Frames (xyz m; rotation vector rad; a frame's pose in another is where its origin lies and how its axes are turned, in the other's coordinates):
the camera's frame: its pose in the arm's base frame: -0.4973 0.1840 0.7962 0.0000 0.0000 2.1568
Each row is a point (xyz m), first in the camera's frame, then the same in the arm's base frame.
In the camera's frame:
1: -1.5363 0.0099 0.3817
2: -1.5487 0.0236 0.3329
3: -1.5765 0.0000 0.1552
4: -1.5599 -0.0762 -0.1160
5: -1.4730 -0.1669 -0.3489
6: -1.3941 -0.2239 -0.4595
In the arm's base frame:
1: 0.3441 -1.1015 1.1779
2: 0.3395 -1.1194 1.1291
3: 0.3746 -1.1295 0.9514
4: 0.4289 -1.0735 0.6802
5: 0.4564 -0.9509 0.4473
6: 0.4602 -0.8537 0.3367

